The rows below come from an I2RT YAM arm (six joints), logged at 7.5 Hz.
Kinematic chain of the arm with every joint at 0, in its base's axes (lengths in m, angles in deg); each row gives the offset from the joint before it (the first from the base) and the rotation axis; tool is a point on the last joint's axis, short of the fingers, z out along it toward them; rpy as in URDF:
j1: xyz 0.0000 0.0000 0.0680 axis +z
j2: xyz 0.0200 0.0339 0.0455 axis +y
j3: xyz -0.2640 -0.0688 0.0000 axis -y
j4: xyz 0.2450 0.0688 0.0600 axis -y
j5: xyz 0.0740 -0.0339 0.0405 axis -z
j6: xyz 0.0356 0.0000 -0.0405 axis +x
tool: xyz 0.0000 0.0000 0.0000 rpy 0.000 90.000 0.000
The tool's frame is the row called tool.
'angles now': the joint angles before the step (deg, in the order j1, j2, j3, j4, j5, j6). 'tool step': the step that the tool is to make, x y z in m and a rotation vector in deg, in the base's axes. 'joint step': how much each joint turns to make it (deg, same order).
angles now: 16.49, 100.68, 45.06, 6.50, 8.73, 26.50
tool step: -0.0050, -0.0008, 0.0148, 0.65, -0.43, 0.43
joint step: 0.05, -3.45, 0.00, -2.86, -0.63, 0.04
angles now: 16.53, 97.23, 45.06, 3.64, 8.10, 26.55
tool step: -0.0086, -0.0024, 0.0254, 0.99, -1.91, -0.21
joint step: 0.01, -5.80, -0.01, -3.74, -0.15, 0.44
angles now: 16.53, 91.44, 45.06, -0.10, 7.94, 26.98
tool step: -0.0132, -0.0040, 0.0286, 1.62, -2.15, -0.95
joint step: -0.02, -6.91, 0.01, -4.58, -0.01, 1.34
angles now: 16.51, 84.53, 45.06, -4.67, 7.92, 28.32
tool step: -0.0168, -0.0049, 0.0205, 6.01, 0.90, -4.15
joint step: -0.15, -6.11, 0.00, -6.18, -1.33, 7.16
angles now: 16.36, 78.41, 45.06, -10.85, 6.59, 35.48
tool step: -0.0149, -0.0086, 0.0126, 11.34, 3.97, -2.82
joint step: -1.92, -4.74, -0.05, -5.94, -7.82, 9.15
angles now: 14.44, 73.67, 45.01, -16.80, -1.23, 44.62
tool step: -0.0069, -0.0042, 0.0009, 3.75, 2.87, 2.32
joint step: -1.29, -1.43, -0.23, -3.07, -5.62, 0.37
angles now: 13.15, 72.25, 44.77, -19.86, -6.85, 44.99
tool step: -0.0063, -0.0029, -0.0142, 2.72, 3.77, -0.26
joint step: -0.73, 0.06, -2.52, -0.21, -2.93, 1.97
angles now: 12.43, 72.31, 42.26, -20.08, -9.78, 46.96
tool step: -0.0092, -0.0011, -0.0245, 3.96, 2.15, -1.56
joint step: -0.14, 0.02, -5.79, 5.30, -2.43, 3.93
